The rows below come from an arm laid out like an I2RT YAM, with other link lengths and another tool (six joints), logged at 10 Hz.
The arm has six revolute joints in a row. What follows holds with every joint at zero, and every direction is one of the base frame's.
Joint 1 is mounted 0.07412 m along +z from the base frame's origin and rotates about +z.
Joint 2 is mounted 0.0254 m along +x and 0.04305 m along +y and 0.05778 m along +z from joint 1 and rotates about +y.
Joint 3 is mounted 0.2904 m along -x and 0.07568 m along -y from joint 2 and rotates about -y.
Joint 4 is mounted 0.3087 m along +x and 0.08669 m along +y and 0.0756 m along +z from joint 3 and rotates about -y.
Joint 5 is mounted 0.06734 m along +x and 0.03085 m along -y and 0.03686 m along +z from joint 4 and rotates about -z.
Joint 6 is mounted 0.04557 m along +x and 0.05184 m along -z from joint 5 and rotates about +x.
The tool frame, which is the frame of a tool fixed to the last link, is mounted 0.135 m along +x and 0.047 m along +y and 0.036 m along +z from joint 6; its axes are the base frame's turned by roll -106, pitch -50.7 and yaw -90 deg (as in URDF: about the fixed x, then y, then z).
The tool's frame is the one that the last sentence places.
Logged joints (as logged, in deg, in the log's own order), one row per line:
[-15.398, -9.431, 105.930, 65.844, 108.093, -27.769]
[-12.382, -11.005, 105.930, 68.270, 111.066, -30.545]
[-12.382, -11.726, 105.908, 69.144, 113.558, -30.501]
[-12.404, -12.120, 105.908, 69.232, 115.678, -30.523]
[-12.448, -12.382, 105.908, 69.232, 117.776, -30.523]
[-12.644, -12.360, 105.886, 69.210, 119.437, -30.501]
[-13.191, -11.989, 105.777, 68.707, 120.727, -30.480]
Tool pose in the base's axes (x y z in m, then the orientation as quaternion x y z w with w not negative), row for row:
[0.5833, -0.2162, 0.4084, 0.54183, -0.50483, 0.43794, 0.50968]
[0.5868, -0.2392, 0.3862, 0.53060, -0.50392, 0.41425, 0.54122]
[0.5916, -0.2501, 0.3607, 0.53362, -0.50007, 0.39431, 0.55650]
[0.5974, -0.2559, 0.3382, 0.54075, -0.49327, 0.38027, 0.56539]
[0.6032, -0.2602, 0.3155, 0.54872, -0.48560, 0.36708, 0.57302]
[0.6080, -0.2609, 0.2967, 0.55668, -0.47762, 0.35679, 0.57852]
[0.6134, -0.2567, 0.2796, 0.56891, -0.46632, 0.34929, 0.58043]
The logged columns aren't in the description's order. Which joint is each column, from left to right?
Columns, left to right: joint 4, joint 1, joint 3, joint 5, joint 2, joint 6.
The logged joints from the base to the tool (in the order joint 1, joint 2, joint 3, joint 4, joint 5, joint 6), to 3 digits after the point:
[-9.431, 108.093, 105.930, -15.398, 65.844, -27.769]
[-11.005, 111.066, 105.930, -12.382, 68.270, -30.545]
[-11.726, 113.558, 105.908, -12.382, 69.144, -30.501]
[-12.120, 115.678, 105.908, -12.404, 69.232, -30.523]
[-12.382, 117.776, 105.908, -12.448, 69.232, -30.523]
[-12.360, 119.437, 105.886, -12.644, 69.210, -30.501]
[-11.989, 120.727, 105.777, -13.191, 68.707, -30.480]

